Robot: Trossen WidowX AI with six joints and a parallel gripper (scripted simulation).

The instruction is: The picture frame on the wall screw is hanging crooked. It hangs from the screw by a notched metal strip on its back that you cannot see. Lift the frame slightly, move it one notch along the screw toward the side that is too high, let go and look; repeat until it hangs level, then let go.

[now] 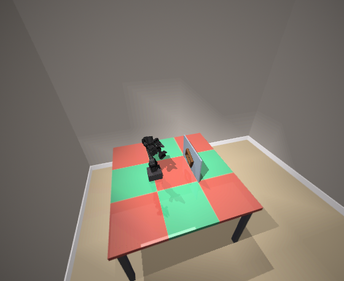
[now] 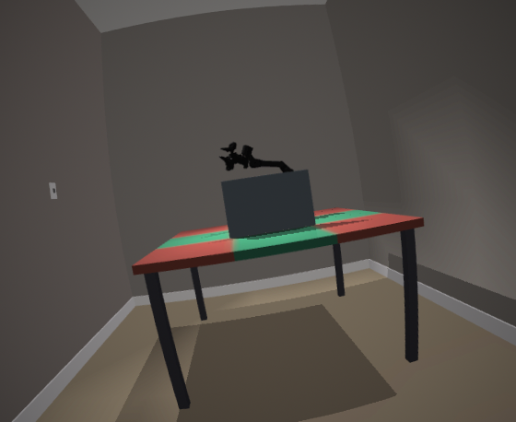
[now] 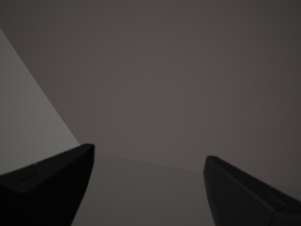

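Now: the picture frame 35 cm below my gripper tip, 33 cm ahead of it and 21 cm to the left of it. From my gripper tip the other things lie so: grey wall panel: 36 cm below, 34 cm ahead, 21 cm to the left.
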